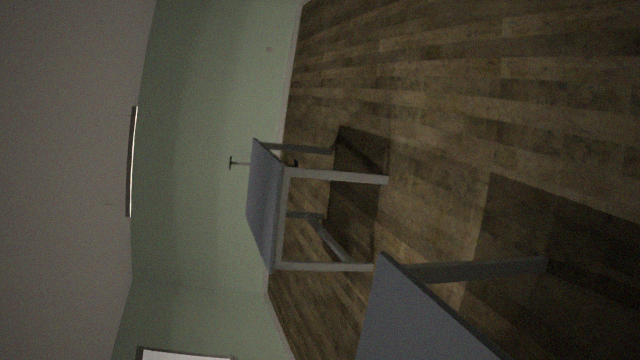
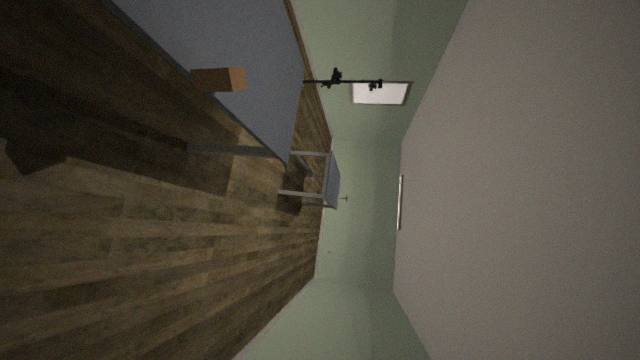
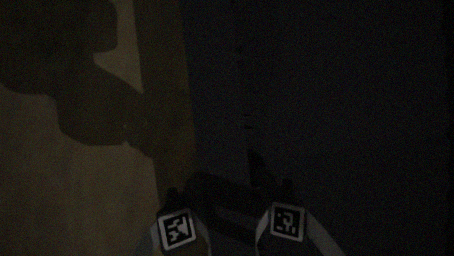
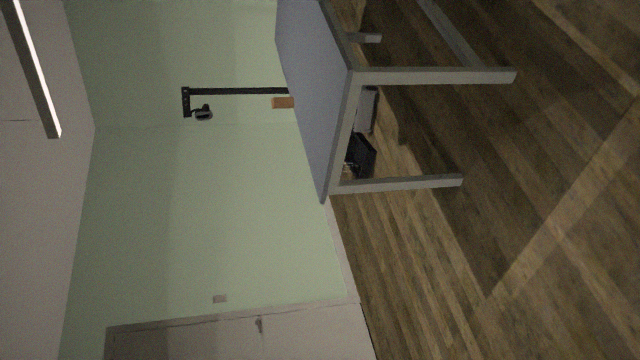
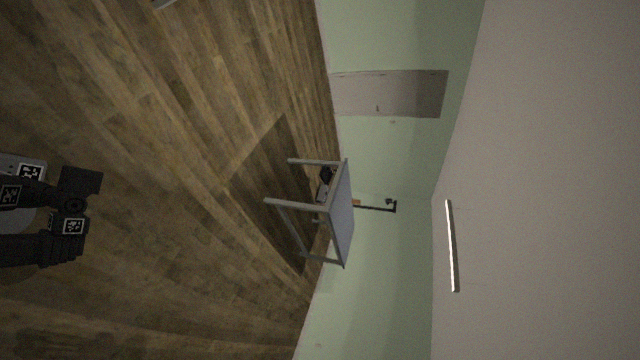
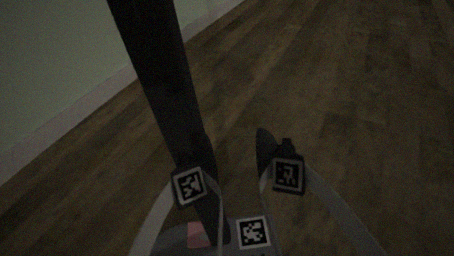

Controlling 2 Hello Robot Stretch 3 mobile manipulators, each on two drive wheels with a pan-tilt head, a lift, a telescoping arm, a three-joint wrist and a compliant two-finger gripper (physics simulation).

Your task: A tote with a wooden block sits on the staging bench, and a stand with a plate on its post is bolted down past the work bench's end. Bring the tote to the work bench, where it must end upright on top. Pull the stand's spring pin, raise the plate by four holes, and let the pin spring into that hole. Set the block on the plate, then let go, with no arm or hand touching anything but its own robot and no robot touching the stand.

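An orange-brown box shape [image 2: 220, 80] [image 4: 282, 102] [image 5: 356, 202] stands upright on the staging bench [image 2: 255, 50] [image 4: 312, 100] [image 5: 344, 220]. I cannot tell whether it is the tote or the block. The work bench [image 1: 262, 200] [image 2: 332, 182] is farther off; the stand's plate [image 1: 230, 162] [image 2: 346, 198] shows on its thin post beyond it. The spring pin and holes are too small to make out. r1's gripper [image 3: 225, 180] is open, in deep shadow near a dark surface. r2's gripper [image 6: 238, 150] is open beside r2's own dark mast [image 6: 160, 80], above its base.
r1 [image 4: 240, 91] [image 5: 375, 207] stands on the far side of the staging bench, its base [image 4: 367, 111] showing beneath the top. r2's mast [image 2: 350, 81] shows beyond the bench. Bench legs [image 4: 435, 76] [image 1: 335, 176] reach the floor. A door [image 4: 240, 342] [image 5: 390, 94] is in the wall.
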